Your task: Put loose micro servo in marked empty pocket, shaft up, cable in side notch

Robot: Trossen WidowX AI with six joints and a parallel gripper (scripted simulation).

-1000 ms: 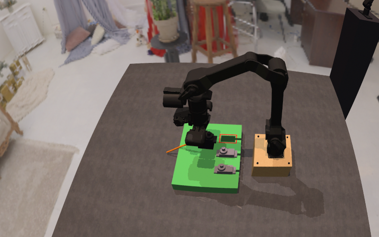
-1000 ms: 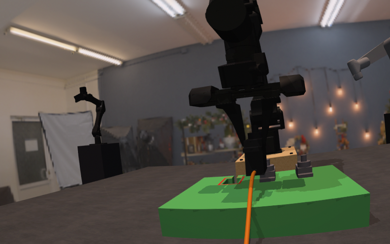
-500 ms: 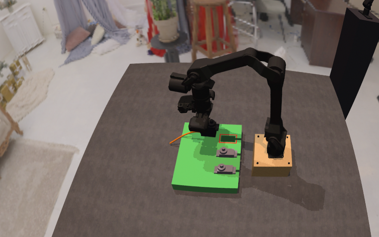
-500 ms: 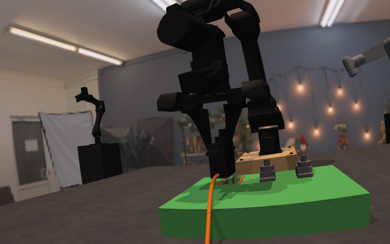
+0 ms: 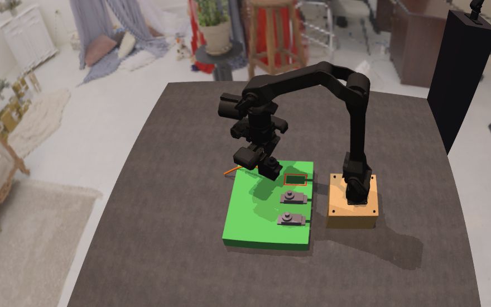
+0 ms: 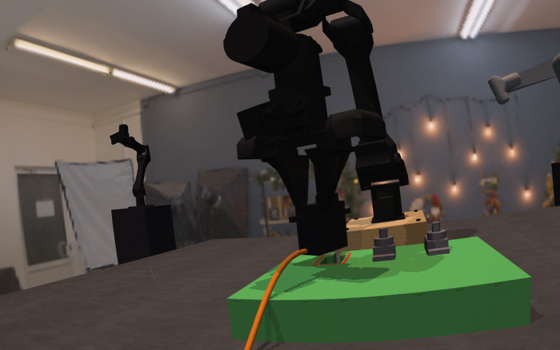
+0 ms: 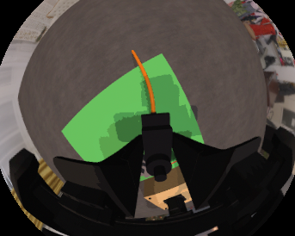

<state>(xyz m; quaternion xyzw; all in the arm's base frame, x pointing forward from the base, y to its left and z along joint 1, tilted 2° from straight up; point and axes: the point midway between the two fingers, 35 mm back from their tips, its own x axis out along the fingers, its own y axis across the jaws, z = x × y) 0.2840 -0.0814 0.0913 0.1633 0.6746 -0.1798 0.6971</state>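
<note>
My gripper tip is now 10 cm above the green deck, 8 cm to the right of it and 2 cm short of it.
</note>
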